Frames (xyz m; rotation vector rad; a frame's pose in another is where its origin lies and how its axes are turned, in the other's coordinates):
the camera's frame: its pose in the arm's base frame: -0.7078 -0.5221 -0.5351 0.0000 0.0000 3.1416
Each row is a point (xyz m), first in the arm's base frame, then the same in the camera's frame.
Working: the arm's base frame: its pose in the camera's frame: -0.7078 -0.5221 0.5351 0.0000 0.0000 3.1416

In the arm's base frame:
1: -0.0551 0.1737 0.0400
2: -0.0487 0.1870 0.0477
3: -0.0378 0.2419 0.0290
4: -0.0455 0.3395 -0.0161
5: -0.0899 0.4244 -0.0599
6: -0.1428 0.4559 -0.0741
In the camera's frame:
1: -0.6527 -0.6958 0.5751
2: -0.6591 -0.7091 0.5828
3: -0.6700 -0.7640 0.5641
4: -0.6623 -0.8616 0.5190
5: -0.6179 -0.9465 0.4752
6: -0.5650 -0.9780 0.4610

